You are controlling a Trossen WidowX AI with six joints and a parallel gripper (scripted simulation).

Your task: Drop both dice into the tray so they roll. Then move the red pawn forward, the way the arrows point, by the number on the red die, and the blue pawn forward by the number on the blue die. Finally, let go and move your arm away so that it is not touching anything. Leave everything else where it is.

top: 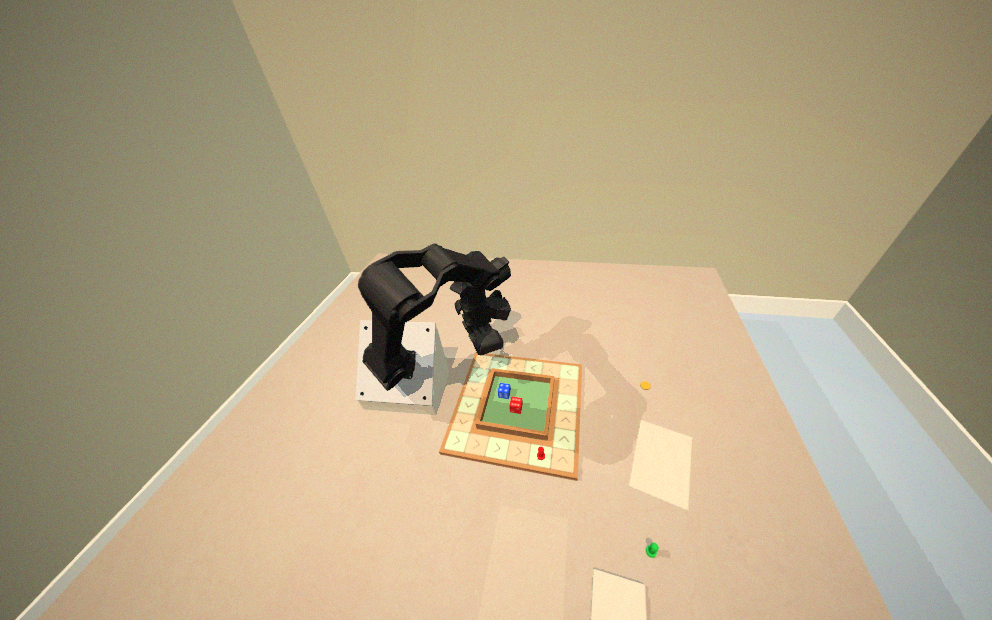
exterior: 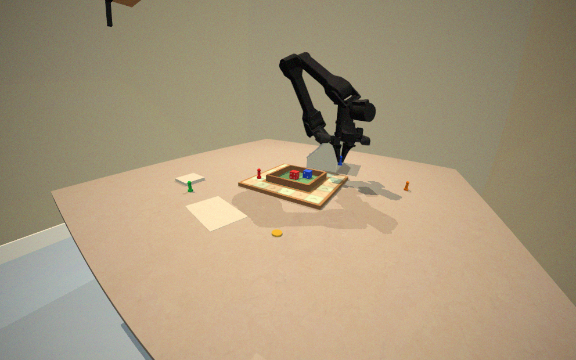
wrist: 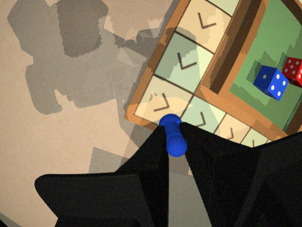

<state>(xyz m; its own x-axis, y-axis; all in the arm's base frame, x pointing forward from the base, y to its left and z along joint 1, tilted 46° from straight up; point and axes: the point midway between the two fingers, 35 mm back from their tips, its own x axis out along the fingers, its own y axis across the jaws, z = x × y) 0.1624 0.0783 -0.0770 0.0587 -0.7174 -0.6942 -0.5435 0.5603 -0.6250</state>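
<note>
Now: gripper tip 1 cm below the blue pawn. The rest, counted from my gripper tip: green tray 12 cm to the right, 11 cm ahead, 6 cm below; orange pawn 25 cm to the left, 5 cm below, 5 cm behind; red pawn 23 cm to the right, 17 cm ahead, 4 cm below.
</note>
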